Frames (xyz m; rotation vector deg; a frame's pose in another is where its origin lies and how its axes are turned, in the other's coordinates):
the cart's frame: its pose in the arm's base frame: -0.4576 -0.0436 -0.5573 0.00 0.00 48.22
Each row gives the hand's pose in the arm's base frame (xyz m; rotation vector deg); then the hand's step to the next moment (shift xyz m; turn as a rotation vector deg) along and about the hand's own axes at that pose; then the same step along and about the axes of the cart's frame.
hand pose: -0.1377 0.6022 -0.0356 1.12 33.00 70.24
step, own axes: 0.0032 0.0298 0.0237 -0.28 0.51 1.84
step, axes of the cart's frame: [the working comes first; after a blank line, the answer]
step, axes of the arm's base frame: -0.0154 0.0203 0.0285 0.27 0.46 1.85

0.0049 0.0250 0.0285 0.53 0.10 1.85
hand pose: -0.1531 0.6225 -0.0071 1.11 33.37 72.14
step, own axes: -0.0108 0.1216 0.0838 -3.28 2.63 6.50
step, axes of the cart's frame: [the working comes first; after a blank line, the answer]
step, axes of the arm's base frame: -0.0744 0.0550 0.1156 -0.18 -0.15 7.74

-0.0086 0.0921 0.1156 -0.23 0.04 7.74
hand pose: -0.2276 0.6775 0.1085 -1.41 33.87 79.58
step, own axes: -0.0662 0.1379 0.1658 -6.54 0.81 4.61
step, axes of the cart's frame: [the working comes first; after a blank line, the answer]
step, axes of the arm's base frame: -0.0691 0.0267 0.2131 0.59 -4.17 6.85

-0.0261 0.0693 0.2131 -2.72 -3.21 6.85
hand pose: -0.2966 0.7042 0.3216 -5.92 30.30 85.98
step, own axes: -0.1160 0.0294 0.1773 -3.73 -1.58 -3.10
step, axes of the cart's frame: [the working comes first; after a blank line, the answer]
step, axes of the arm's base frame: 0.0217 -0.0358 0.2098 0.76 -4.76 -1.67

-0.0123 -0.0400 0.2098 -3.04 -3.74 -1.67
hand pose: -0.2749 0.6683 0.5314 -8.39 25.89 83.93
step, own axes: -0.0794 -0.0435 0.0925 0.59 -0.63 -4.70
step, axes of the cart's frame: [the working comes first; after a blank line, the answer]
step, axes of the arm's base frame: 0.0584 -0.0445 0.1066 -0.33 -1.25 -4.60

0.0057 -0.0732 0.1066 -1.15 -0.59 -4.60
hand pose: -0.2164 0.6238 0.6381 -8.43 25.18 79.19
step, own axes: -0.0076 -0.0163 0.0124 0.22 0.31 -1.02
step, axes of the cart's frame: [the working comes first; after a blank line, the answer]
step, axes of the arm's base frame: 0.0175 -0.0057 0.0117 -0.49 -0.10 -0.97

0.0074 -0.0169 0.0117 -0.40 0.30 -0.97
